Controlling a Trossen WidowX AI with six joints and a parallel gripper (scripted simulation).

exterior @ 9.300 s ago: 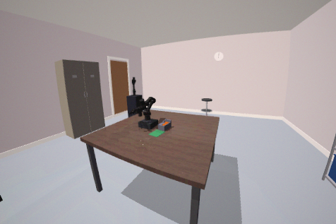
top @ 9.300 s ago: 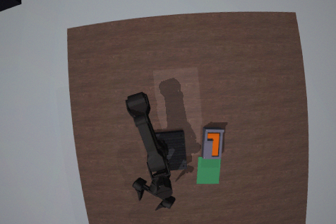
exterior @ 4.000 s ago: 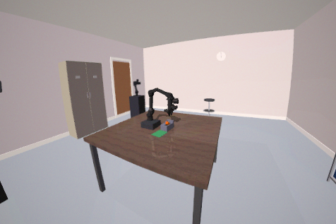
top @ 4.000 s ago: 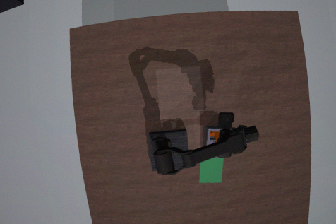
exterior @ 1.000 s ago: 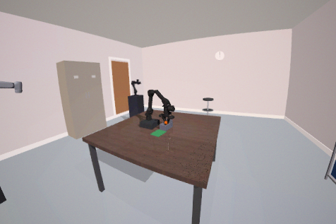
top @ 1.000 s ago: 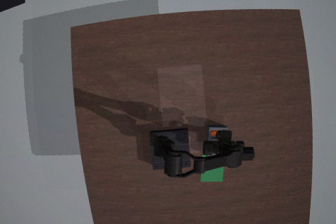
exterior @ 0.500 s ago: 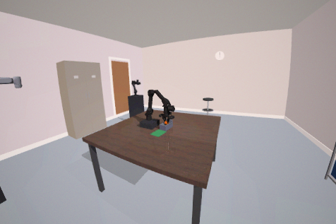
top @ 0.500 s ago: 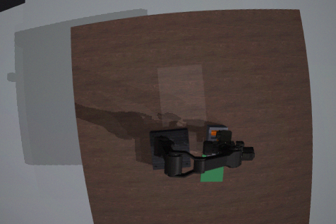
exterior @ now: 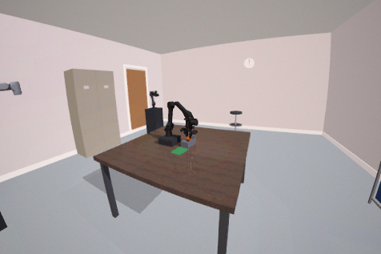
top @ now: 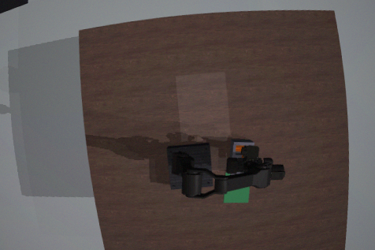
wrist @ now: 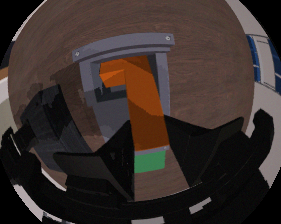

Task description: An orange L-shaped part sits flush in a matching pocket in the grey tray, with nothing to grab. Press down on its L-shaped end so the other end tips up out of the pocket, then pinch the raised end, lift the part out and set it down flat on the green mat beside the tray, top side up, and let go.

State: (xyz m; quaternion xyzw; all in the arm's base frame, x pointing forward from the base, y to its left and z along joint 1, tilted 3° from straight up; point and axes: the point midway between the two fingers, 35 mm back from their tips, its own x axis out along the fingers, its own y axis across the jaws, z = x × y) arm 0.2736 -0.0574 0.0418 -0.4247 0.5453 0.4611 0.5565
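My gripper tip is now 14 cm to the left of the green mat, 9 cm above it and 4 cm past it. From my gripper tip the other things lie so: orange L-shaped part 4 cm to the left, 3 cm below, 1 cm behind.
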